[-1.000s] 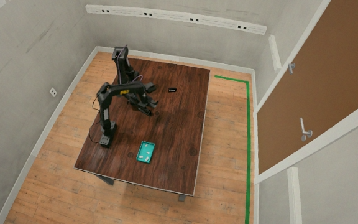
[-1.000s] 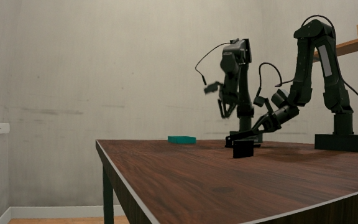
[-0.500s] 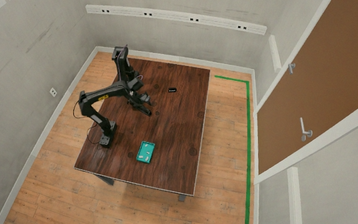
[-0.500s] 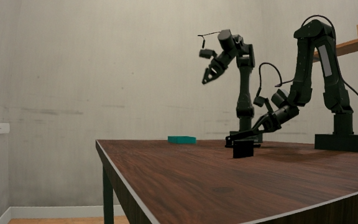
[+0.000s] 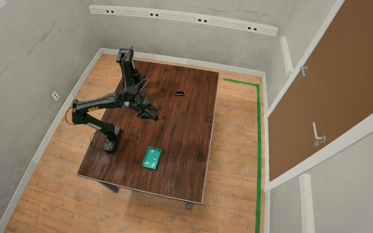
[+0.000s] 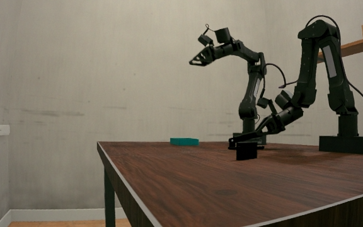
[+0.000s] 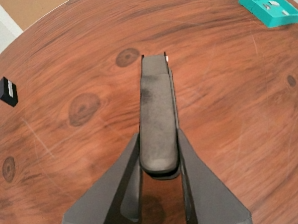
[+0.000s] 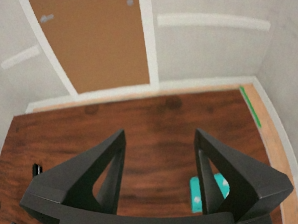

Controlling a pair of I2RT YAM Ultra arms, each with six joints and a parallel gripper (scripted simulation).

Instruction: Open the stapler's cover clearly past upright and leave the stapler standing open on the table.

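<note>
Now: left hand 40 mm short of the black stapler, 30 mm above it and 10 mm to the left of it. From my left hand the other things lie so: teal tray: 360 mm to the right, 150 mm ahead, 50 mm below; black box: 240 mm to the left, 230 mm ahead, 40 mm below.
</note>
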